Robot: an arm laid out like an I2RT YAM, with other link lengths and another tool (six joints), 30 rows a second.
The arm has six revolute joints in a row. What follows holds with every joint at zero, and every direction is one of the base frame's.
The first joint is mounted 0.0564 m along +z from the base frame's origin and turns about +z.
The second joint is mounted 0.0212 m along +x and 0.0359 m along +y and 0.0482 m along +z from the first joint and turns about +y.
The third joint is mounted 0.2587 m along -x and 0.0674 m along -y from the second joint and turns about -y.
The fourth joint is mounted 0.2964 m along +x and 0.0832 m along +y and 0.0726 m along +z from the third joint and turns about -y.
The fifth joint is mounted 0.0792 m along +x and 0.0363 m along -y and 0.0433 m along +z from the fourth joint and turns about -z.
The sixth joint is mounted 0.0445 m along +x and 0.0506 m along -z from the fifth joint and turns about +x.
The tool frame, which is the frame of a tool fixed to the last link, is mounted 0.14 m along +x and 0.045 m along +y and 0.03 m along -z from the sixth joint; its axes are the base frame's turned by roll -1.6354, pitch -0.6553 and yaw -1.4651 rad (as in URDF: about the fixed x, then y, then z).
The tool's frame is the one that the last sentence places.
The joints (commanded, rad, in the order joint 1, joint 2, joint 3, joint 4, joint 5, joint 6), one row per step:
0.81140 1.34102 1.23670 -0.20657 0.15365 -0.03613
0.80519 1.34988 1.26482 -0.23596 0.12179 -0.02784
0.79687 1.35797 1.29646 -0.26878 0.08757 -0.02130
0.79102 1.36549 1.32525 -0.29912 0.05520 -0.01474
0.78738 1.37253 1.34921 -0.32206 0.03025 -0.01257
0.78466 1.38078 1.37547 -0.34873 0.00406 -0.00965
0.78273 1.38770 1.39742 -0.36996 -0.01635 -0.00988
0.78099 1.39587 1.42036 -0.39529 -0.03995 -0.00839
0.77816 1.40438 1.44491 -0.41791 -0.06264 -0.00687
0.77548 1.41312 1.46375 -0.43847 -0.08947 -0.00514
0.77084 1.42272 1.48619 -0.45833 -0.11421 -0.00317
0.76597 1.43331 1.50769 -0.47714 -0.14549 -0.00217
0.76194 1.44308 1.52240 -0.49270 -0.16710 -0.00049
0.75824 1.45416 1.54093 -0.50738 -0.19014 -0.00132
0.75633 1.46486 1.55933 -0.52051 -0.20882 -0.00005
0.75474 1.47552 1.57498 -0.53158 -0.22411 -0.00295
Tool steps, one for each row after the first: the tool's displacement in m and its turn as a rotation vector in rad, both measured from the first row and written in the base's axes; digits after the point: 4 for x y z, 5 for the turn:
-0.0023 0.0021 0.0044 0.00573 0.01901 0.02152
-0.0045 0.0034 0.0102 0.01146 0.03728 0.04354
-0.0075 0.0050 0.0154 0.01709 0.05530 0.06612
-0.0100 0.0065 0.0198 0.02007 0.06694 0.08524
-0.0133 0.0083 0.0240 0.02217 0.08143 0.10605
-0.0159 0.0096 0.0277 0.02249 0.09087 0.12324
-0.0193 0.0111 0.0305 0.02199 0.10557 0.14282
-0.0219 0.0124 0.0346 0.02411 0.11716 0.16055
-0.0253 0.0141 0.0362 0.02497 0.13305 0.18197
-0.0273 0.0152 0.0394 0.02800 0.14602 0.19949
-0.0302 0.0168 0.0421 0.03157 0.16082 0.22313
-0.0318 0.0178 0.0422 0.03179 0.17592 0.23803
-0.0334 0.0192 0.0439 0.03289 0.18709 0.25566
-0.0349 0.0210 0.0459 0.03532 0.19720 0.27034
-0.0359 0.0225 0.0467 0.03391 0.20415 0.28360

